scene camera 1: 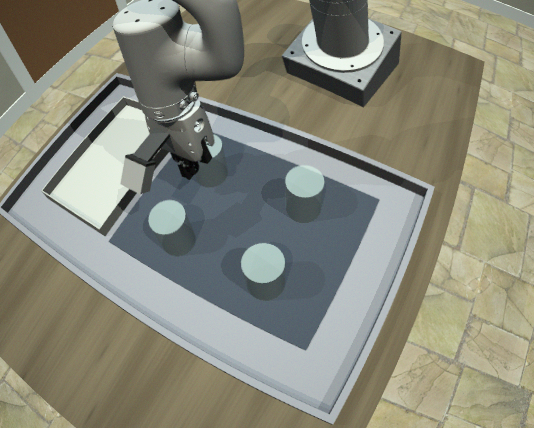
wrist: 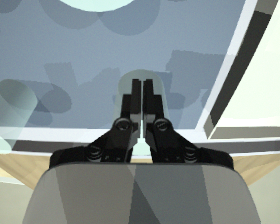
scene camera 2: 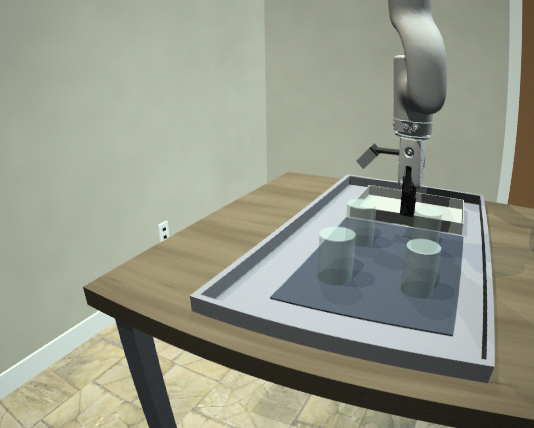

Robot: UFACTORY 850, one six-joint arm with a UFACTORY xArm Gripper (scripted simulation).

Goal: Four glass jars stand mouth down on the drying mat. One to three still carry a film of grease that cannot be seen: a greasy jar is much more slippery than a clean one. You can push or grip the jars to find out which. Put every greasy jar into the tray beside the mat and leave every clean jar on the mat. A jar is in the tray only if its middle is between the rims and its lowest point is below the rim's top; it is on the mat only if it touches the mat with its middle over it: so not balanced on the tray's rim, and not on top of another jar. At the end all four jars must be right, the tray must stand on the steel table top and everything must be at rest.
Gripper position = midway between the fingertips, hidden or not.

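Observation:
My gripper (scene camera 1: 190,172) is visible to me, and I find it again in the wrist view (wrist: 141,92) and in scene camera 2 (scene camera 2: 406,214). There is a tray (scene camera 1: 88,182), which scene camera 2 (scene camera 2: 388,200) shows too. I see a glass jar (scene camera 2: 422,256), a glass jar (scene camera 1: 168,220), a glass jar (scene camera 1: 213,174) and a glass jar (scene camera 1: 263,265). A dark drying mat (scene camera 1: 249,207) is part of the scene as well, and the mat also appears in the wrist view (wrist: 73,63) and in scene camera 2 (scene camera 2: 373,294).

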